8 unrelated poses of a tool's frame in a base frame.
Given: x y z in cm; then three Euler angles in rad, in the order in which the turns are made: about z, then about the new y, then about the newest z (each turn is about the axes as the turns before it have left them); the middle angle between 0 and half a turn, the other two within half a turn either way.
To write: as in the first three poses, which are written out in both.
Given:
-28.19 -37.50 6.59 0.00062 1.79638 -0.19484
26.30 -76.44 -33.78 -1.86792 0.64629 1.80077
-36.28 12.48 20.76 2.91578 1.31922 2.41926
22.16 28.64 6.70 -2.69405 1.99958 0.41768
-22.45 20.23 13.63 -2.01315 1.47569 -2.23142
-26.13 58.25 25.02 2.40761 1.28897 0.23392
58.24 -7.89 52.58 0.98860 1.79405 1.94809
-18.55 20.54 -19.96 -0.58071 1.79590 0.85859
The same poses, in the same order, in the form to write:
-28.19 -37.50 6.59 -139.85 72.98 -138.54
26.30 -76.44 -33.78 36.30 -7.89 -6.44
-36.28 12.48 20.76 68.76 -46.61 -87.16
22.16 28.64 6.70 138.42 56.23 -21.23
-22.45 20.23 13.63 -83.11 -37.65 150.43
-26.13 58.25 25.02 38.68 69.13 178.54
58.24 -7.89 52.58 103.72 -21.05 141.63
-18.55 20.54 -19.96 106.83 39.57 67.64

